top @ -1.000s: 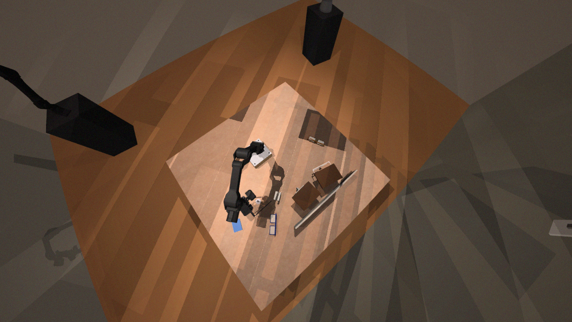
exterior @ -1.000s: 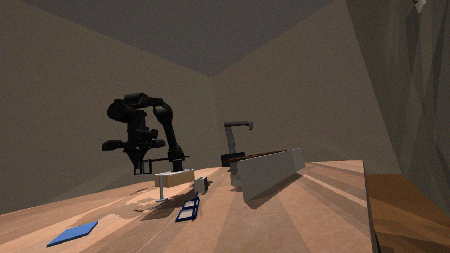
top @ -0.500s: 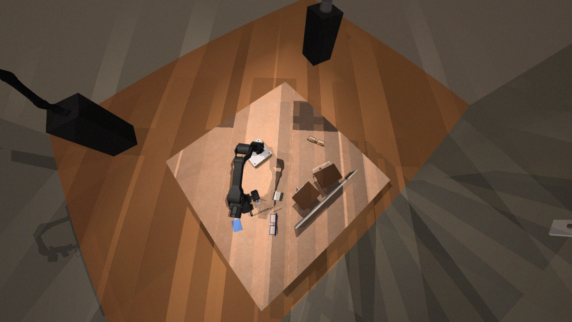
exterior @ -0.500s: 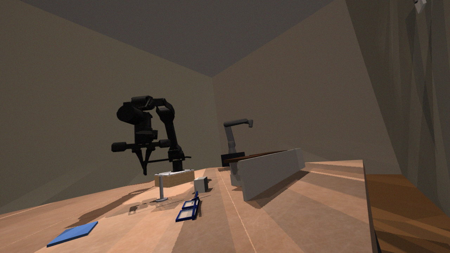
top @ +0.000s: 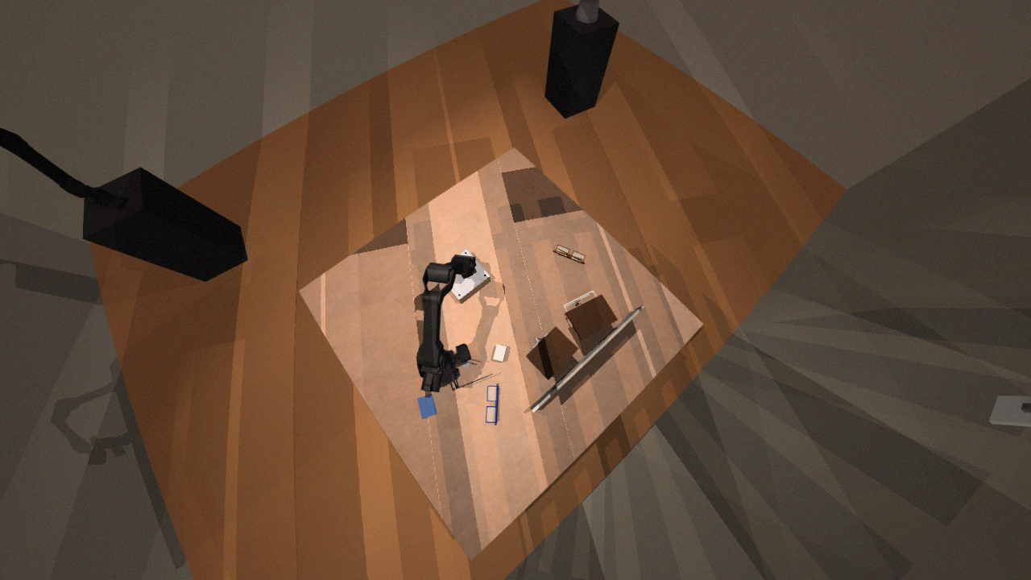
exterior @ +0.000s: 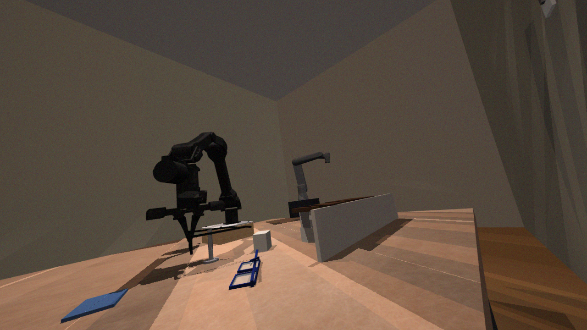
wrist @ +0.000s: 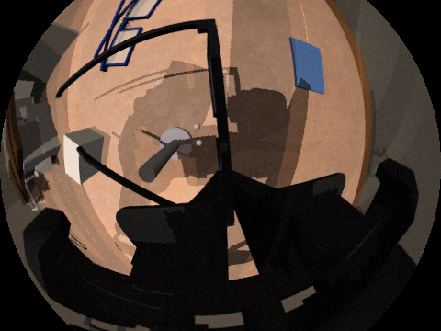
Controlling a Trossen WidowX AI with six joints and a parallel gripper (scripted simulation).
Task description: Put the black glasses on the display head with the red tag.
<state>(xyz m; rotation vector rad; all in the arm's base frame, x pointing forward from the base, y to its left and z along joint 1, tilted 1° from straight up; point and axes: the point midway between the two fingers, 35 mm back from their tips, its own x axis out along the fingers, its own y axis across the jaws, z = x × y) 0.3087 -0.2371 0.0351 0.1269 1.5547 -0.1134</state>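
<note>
My gripper tip is now 5 cm to the right of the grey post, 4 cm above it and 3 cm short of it. The rest, counted from my gripper tip: white cube (19 cm to the left, 7 cm ahead, 4 cm below); then blue pad (16 cm to the right, 10 cm ahead, 6 cm below); then grey display head (35 cm to the left, 15 cm ahead, 1 cm below).
</note>
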